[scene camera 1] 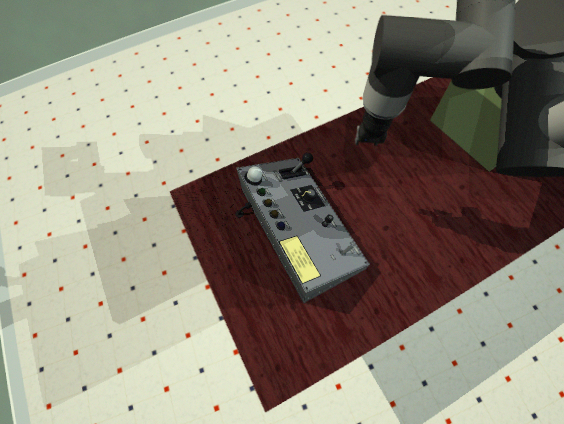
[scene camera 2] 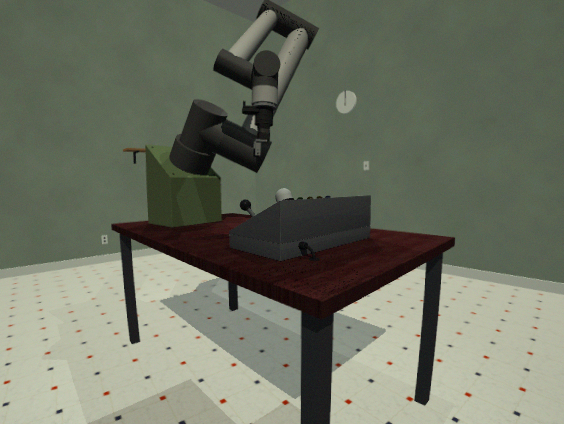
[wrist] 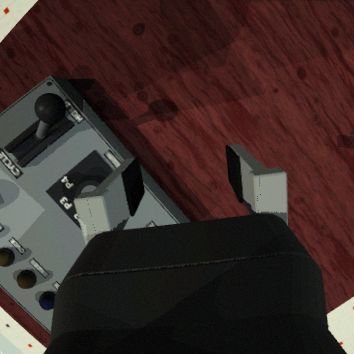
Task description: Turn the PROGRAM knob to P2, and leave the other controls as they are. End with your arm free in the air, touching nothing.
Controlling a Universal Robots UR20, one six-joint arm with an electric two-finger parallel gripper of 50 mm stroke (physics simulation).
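Frame: origin at the arm's base, x left, y ahead, z down, level; millimetres.
Where they show: gripper, fingertip midpoint: (scene camera 1: 365, 142) (scene camera 2: 256, 156) (wrist: 183, 168); arm's base, link origin: (scene camera 2: 189, 163).
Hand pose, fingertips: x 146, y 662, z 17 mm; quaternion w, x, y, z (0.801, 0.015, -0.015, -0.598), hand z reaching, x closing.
Note:
Each offset is from my fingertips to the top centre of the thing. "spot": to the spot under its first point.
The PROGRAM knob {dy +166, dx +18, dz +208 mm} (scene camera 1: 310, 194) (wrist: 90, 188) is round and dark, on a black square plate on the sloped grey control panel (scene camera 1: 313, 238) (scene camera 2: 325, 220) (wrist: 56, 232). A yellow mark shows on it in scene camera 1, too small to read its setting. In the wrist view a finger covers much of the knob and its pointer; the labels P4 and P3 show beside it. My gripper (scene camera 1: 367, 142) (scene camera 2: 258, 149) (wrist: 183, 168) is open and empty, high in the air above the table beside the panel, touching nothing.
The panel also bears a black-balled lever {dy +147, dx -112, dz +169 mm} (scene camera 1: 307, 158) (scene camera 2: 245, 204) (wrist: 50, 107), a white dome {spot: dy +351, dx -52, dz +134 mm} (scene camera 1: 254, 174) (scene camera 2: 283, 194), several buttons, including a blue one (scene camera 1: 281, 225) (wrist: 47, 300), a small dark stick {dy +141, dx +135, dz +198 mm} (scene camera 1: 328, 219) and a yellow label {spot: dy +267, dx +262, dz +178 mm} (scene camera 1: 300, 259). The green arm base (scene camera 2: 195, 200) stands on the table.

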